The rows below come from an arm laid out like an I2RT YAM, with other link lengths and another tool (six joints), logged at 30 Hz.
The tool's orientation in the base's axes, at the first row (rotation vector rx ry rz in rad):
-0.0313, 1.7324, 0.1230
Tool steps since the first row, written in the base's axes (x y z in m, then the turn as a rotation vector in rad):
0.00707, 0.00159, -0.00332, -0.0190, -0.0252, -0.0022
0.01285, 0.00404, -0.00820, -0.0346, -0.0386, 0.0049
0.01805, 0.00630, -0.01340, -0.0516, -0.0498, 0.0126
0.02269, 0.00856, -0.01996, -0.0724, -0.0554, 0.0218
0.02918, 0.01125, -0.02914, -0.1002, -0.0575, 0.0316
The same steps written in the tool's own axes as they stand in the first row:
0.00218, 0.00072, 0.00763, 0.0041, -0.0235, -0.0208
0.00615, 0.00232, 0.01433, -0.0010, -0.0349, -0.0386
0.01053, 0.00376, 0.02050, -0.0063, -0.0440, -0.0577
0.01633, 0.00516, 0.02633, -0.0122, -0.0471, -0.0801
0.02444, 0.00665, 0.03444, -0.0174, -0.0460, -0.1092

